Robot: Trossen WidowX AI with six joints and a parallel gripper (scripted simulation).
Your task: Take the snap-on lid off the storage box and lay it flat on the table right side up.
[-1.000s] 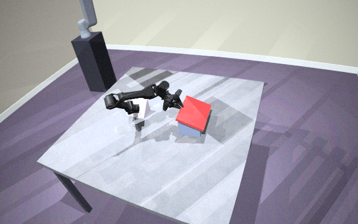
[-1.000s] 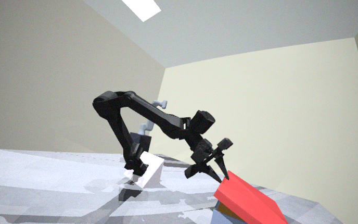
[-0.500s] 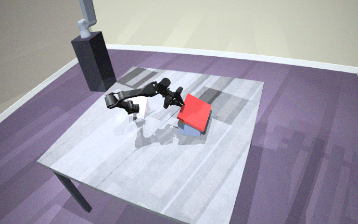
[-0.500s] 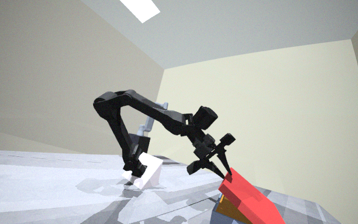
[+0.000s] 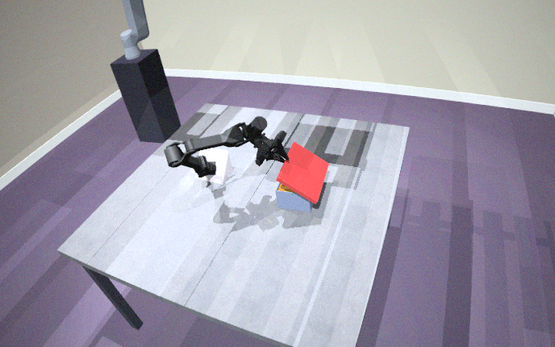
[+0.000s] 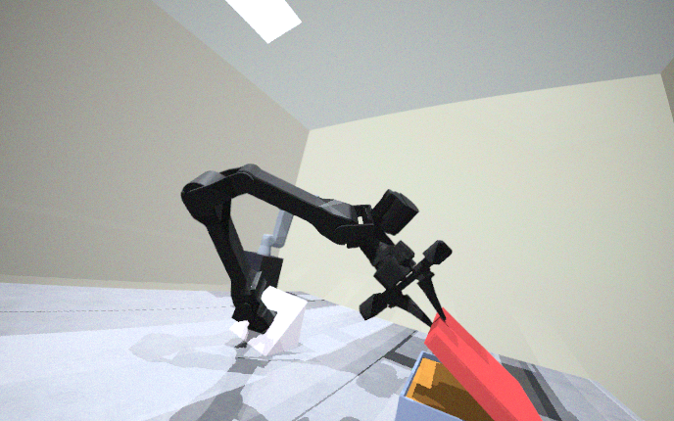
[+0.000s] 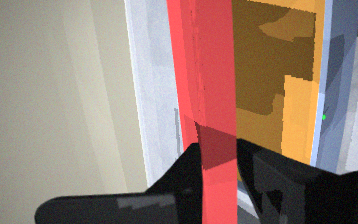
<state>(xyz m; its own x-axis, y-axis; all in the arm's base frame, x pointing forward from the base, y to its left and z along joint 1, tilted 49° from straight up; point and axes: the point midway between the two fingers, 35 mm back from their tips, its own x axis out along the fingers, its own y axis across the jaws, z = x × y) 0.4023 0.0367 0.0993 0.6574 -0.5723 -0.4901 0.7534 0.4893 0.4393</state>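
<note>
The red lid is 7 cm ahead of my gripper tip and 4 cm below it. Also, from my gripper tip: pale blue storage box 13 cm below, 4 cm ahead.
</note>
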